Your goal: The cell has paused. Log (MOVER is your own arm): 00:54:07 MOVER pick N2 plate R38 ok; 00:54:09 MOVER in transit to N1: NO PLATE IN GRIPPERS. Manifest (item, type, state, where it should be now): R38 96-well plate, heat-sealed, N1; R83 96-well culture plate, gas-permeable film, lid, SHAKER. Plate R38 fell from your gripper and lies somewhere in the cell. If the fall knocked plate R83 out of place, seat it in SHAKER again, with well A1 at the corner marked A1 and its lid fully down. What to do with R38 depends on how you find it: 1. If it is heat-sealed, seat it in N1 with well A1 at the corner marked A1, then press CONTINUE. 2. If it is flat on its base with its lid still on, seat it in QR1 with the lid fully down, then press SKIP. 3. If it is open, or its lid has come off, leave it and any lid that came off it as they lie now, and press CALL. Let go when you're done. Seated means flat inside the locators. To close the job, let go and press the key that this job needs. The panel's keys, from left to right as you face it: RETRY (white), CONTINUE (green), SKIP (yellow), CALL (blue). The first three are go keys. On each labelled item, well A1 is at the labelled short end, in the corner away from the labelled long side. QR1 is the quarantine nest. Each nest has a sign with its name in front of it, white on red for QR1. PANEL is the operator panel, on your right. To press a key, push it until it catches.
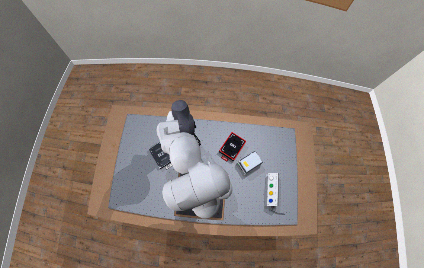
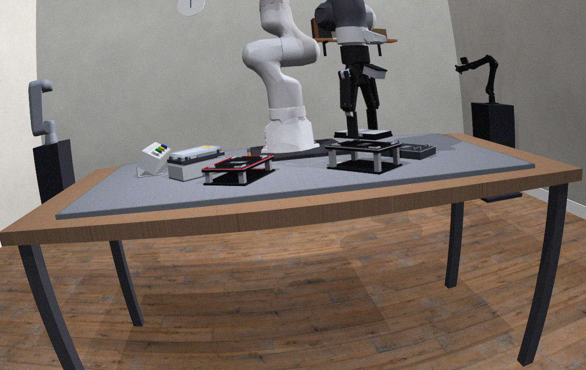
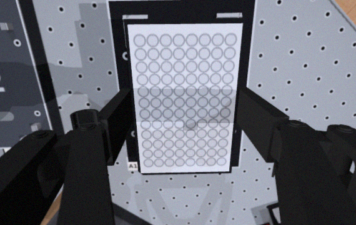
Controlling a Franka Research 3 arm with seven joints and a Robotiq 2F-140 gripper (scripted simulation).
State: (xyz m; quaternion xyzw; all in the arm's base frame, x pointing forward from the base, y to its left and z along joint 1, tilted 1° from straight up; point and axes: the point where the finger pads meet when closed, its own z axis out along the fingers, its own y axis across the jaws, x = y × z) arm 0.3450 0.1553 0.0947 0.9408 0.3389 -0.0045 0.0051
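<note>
The plate R38 lies 20 mm below my hand. Round my hand: N1 nest 50 mm below; then QR1 nest 20 mm behind, 320 mm to the right, 70 mm below; then retry key 230 mm behind, 580 mm to the right, 40 mm below.
</note>
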